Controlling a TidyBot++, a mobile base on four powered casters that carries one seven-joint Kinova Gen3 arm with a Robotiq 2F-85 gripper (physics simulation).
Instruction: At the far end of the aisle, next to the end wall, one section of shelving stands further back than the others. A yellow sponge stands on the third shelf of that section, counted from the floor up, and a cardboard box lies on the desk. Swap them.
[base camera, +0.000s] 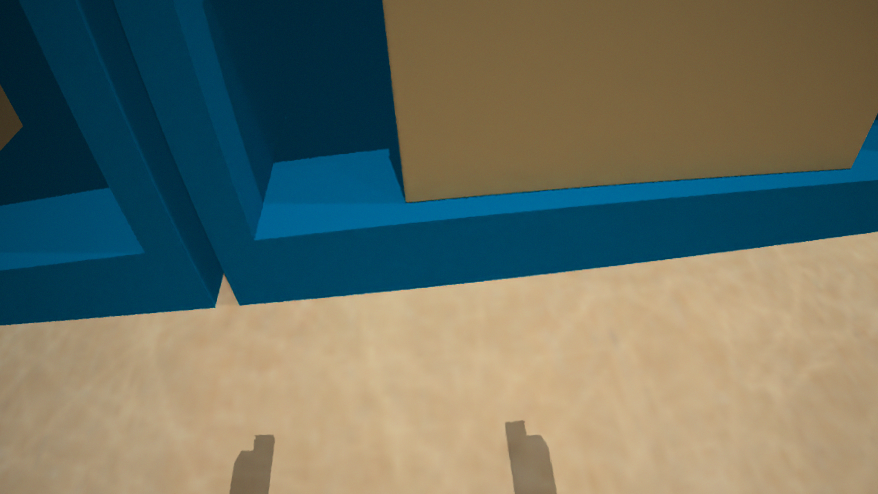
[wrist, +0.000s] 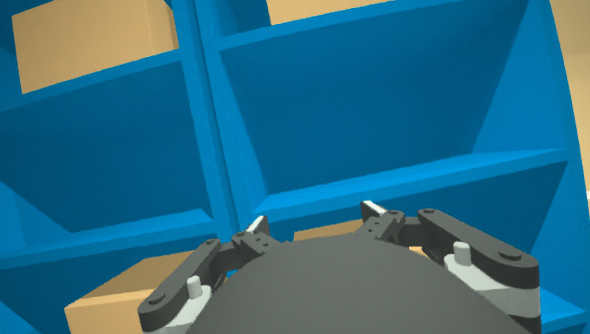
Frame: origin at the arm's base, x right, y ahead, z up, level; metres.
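Where they show: gripper, fingertip midpoint: (wrist: 314, 219).
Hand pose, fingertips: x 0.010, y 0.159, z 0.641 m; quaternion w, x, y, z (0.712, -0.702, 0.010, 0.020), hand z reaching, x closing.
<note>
Each offset is from my fingertips to the top centre of the thing. "pt": to the spot under its first point. Level surfaces: height alone.
My gripper (wrist: 314, 219) is open and empty, in front of a blue shelving section (base camera: 491, 245) (wrist: 400, 182). Its fingertips are near the front edge of a shelf board in the wrist view. The compartment above that board holds no object in the part that shows. The yellow sponge does not show in either view. The desk and the box on it do not show. I cannot tell from these views whether this section stands further back.
A second blue section (base camera: 92, 282) (wrist: 206, 150) stands to the left across a narrow gap. A large cardboard box @[pt dx +0.102, dy +0.301, dz -0.871 m] (base camera: 583, 92) stands on the lowest shelf. Other boxes show at the upper left (wrist: 90, 47), top @[pt dx +0.120, dy +0.299, dz +0.446 m] (wrist: 320, 7) and lower left (wrist: 110, 312). Gripper shadows fall on the beige floor @[dz -1.038 m] (base camera: 392, 368).
</note>
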